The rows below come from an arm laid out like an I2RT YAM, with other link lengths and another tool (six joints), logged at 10 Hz.
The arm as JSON. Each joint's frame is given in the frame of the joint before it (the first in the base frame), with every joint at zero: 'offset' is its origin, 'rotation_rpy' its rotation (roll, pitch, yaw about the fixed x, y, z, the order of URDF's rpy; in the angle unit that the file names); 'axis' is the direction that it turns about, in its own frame. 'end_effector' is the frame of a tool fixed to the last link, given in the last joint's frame.
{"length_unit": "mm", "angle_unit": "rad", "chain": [
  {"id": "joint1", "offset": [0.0, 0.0, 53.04], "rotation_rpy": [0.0, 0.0, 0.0], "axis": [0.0, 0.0, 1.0]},
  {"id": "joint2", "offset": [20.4, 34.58, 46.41], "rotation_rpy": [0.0, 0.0, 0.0], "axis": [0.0, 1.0, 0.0]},
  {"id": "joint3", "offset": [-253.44, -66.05, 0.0], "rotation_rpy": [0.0, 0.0, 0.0], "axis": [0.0, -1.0, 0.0]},
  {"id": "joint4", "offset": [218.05, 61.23, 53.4], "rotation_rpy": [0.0, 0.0, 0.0], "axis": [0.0, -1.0, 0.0]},
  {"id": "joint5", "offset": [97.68, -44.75, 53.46], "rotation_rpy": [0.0, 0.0, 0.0], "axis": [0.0, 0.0, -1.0]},
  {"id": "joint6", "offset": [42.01, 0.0, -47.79], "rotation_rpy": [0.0, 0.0, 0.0], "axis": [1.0, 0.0, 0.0]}
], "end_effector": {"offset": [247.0, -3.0, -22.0], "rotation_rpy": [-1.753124, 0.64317, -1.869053]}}
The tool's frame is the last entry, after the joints.
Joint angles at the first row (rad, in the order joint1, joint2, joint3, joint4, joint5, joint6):
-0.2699, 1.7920, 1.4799, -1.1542, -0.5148, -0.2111
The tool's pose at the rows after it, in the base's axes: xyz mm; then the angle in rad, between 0 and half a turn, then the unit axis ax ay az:
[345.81 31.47 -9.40 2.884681 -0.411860 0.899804 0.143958]
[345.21 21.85 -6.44 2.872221 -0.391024 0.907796 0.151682]
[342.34 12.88 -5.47 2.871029 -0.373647 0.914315 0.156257]
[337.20 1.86 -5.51 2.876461 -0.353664 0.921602 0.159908]
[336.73 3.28 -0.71 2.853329 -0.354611 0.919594 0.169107]
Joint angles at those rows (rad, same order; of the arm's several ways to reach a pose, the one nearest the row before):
-0.3325, 1.7920, 1.4800, -1.1656, -0.6044, -0.2371
-0.3767, 1.7920, 1.4800, -1.1755, -0.6239, -0.2363
-0.4122, 1.7920, 1.4799, -1.1885, -0.6308, -0.2363
-0.4522, 1.7920, 1.4799, -1.2064, -0.6312, -0.2371
-0.4713, 1.7920, 1.4799, -1.2182, -0.6617, -0.2615

